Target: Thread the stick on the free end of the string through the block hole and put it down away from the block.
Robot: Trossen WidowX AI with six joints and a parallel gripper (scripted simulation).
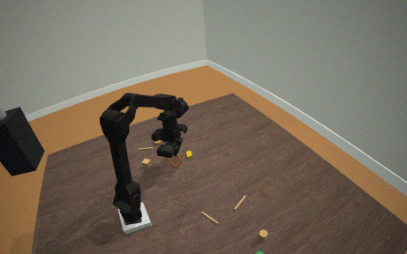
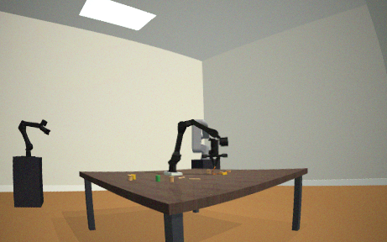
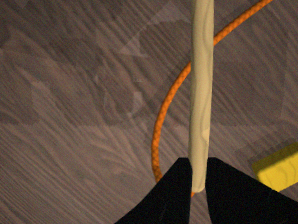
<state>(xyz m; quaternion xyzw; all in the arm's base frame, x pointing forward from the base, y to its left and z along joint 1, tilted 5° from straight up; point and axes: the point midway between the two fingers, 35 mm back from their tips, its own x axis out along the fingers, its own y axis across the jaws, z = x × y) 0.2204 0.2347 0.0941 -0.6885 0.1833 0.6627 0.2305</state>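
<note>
The wooden block lies 140 mm behind my gripper tip, 40 mm to the left of it and 40 mm below it. Round my gripper tip: wooden cylinder (180 mm ahead, 450 mm to the right, 40 mm below); then yellow block (60 mm ahead, 40 mm to the left, 50 mm below); then round wooden button (70 mm behind, 190 mm to the left, 50 mm below).
</note>
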